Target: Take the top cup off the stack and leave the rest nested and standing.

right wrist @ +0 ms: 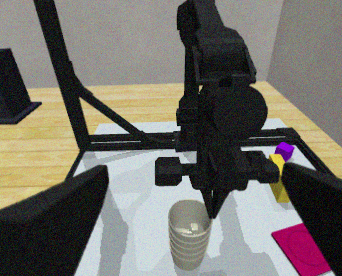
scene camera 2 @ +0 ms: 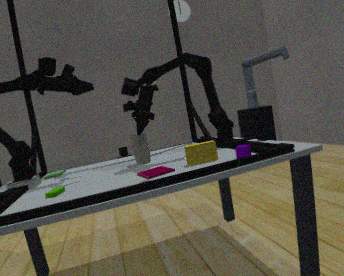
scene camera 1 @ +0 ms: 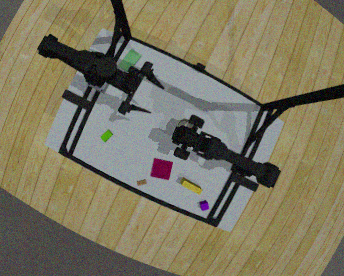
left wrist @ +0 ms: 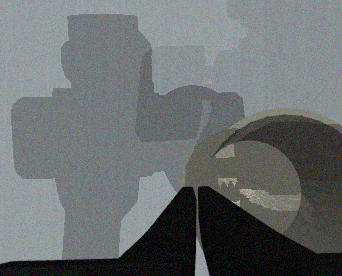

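Where they show: left gripper, fingertip midpoint: (right wrist: 211,217) (scene camera 2: 138,135) (left wrist: 195,197); right gripper, fingertip midpoint: (right wrist: 194,172) (scene camera 2: 93,86) (scene camera 1: 157,100); left arm's base, link origin: (right wrist: 188,137) (scene camera 2: 226,140); right arm's base, link origin: (scene camera 2: 23,179) (scene camera 1: 99,80).
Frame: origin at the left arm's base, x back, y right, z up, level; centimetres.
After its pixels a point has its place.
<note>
A stack of beige nested cups (scene camera 2: 141,150) (right wrist: 189,242) stands upright near the table's middle. The top cup (left wrist: 305,230) @(x -37.7, y 7.8, z 7.3 cm) (right wrist: 189,212) @(x -36.6, y 5.1, z 7.8 cm) is open upward and sits low in the stack, its rim at the fingertips. My left gripper (left wrist: 195,197) @(x -40.1, y 1.8, z 10.5 cm) (right wrist: 211,217) @(x -40.1, y 1.8, z 10.5 cm) (scene camera 2: 140,133) @(x -40.1, y 1.8, z 10.5 cm) points down from above and is shut on the edge of the top cup's wall; a thin strip of beige shows in the narrow gap between the fingers. In scene camera 1 the left arm hides most of the stack. My right gripper (scene camera 1: 157,99) @(x -54.2, y 7.9, z 34.2 cm) is wide open and empty, well away from the stack.
A crimson square (scene camera 1: 162,169) @(x -40.1, y -18.8, z -1.3 cm) (scene camera 2: 156,172) @(x -40.8, y -21.5, z -1.3 cm), a yellow block (scene camera 1: 191,186) @(x -23.7, y -20.1, z 4.8 cm) (scene camera 2: 201,153) @(x -23.6, y -22.0, z 1.4 cm) and a purple cube (scene camera 1: 204,205) @(x -11.6, y -28.1, z 1.9 cm) (scene camera 2: 243,151) @(x -12.0, y -30.5, z 0.4 cm) lie near the front edge. A bright green block (scene camera 1: 106,135) @(x -74.0, y -14.1, z -0.6 cm) (scene camera 2: 55,192) @(x -73.5, y -17.1, z -0.8 cm) and a pale green piece (scene camera 1: 131,58) @(x -79.3, y 28.8, z -1.1 cm) lie at the left.
</note>
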